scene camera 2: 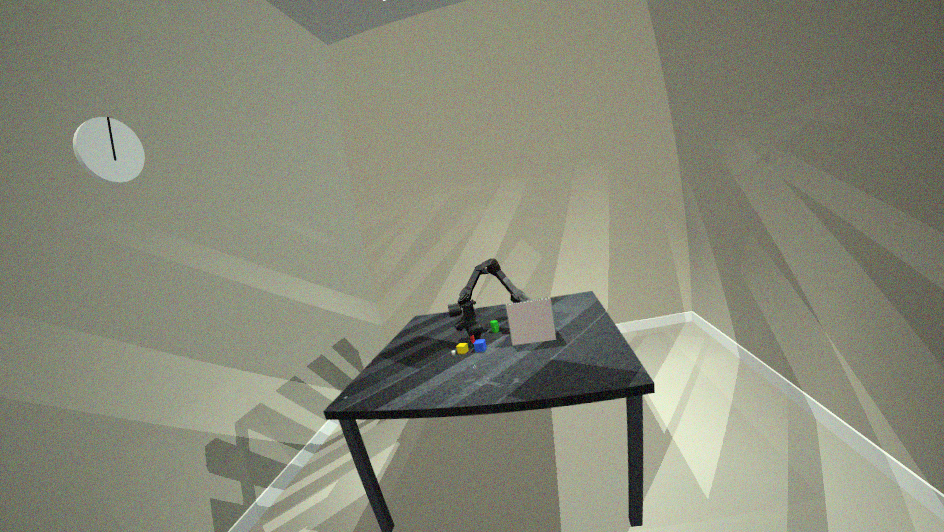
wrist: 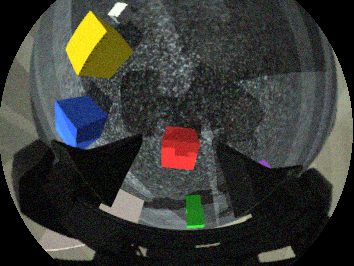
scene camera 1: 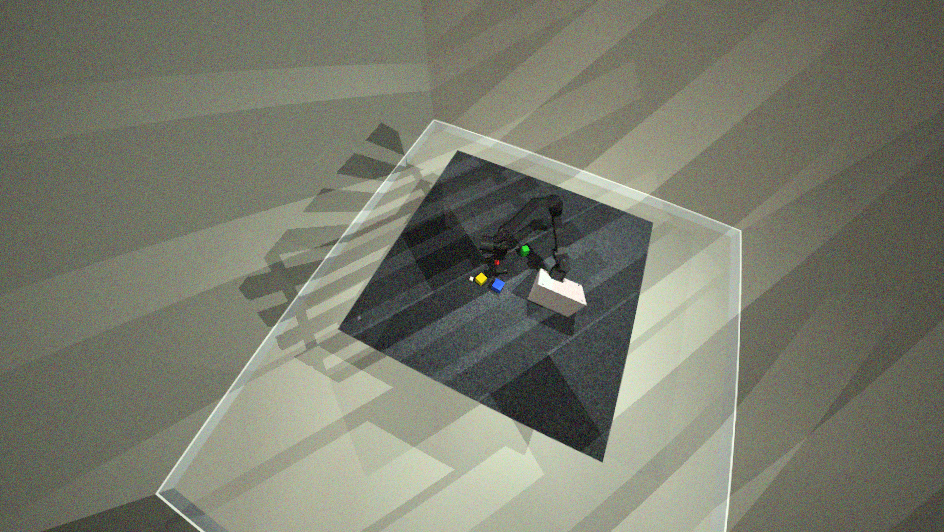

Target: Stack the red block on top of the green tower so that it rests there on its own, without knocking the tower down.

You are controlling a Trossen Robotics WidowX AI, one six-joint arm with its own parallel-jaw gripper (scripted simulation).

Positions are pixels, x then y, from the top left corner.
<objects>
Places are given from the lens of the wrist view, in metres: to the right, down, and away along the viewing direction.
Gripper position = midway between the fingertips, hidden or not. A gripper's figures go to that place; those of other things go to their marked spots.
my gripper (wrist: 180, 142): 0.01, 0.01, 0.10
red block (wrist: 179, 145): 0.00, 0.01, 0.07
blue block (wrist: 80, 122): -0.10, -0.01, 0.06
yellow block (wrist: 96, 49): -0.06, -0.06, 0.04
The marked spots on the red block and the blue block are 0.10 m apart.
</objects>
